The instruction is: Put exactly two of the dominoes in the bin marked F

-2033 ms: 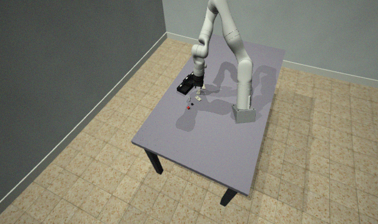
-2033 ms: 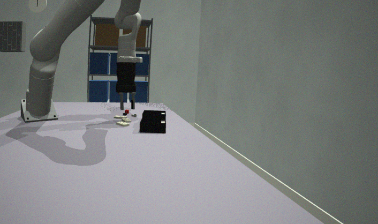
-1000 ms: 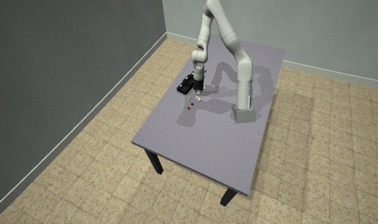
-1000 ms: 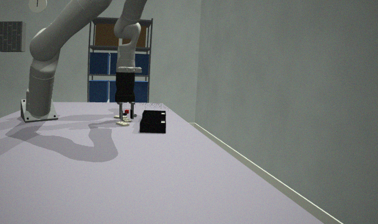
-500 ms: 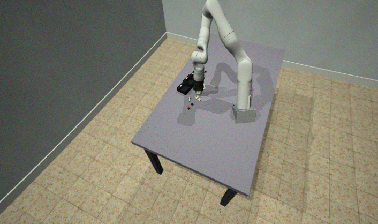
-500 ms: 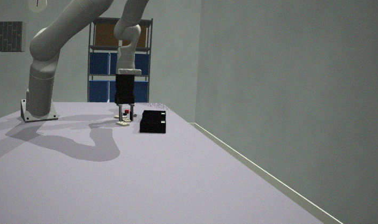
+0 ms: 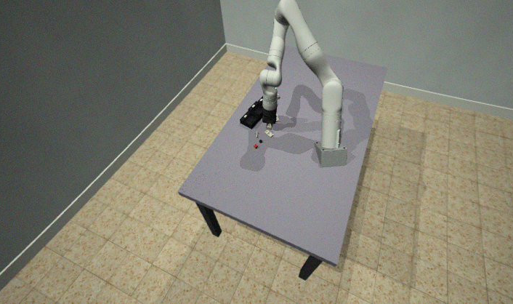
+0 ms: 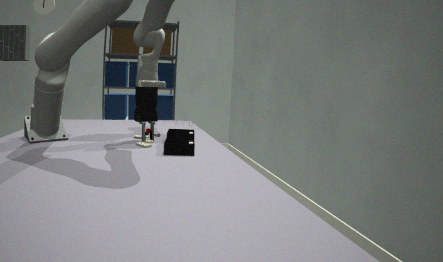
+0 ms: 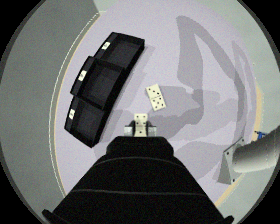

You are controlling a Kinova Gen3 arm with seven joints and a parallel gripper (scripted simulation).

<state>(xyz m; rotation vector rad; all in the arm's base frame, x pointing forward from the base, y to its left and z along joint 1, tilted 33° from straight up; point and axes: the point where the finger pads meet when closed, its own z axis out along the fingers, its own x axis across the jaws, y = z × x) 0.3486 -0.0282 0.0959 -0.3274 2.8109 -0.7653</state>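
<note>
The grey bolt is 9 cm to the left of my hand, 5 cm ahead of it and 1 cm below it. The rest, counted from my hand: black piece (13 cm to the left, 2 cm below, 1 cm ahead); pale domino (1 cm below); red piece (18 cm to the left, 2 cm ahead, 1 cm below).
</note>
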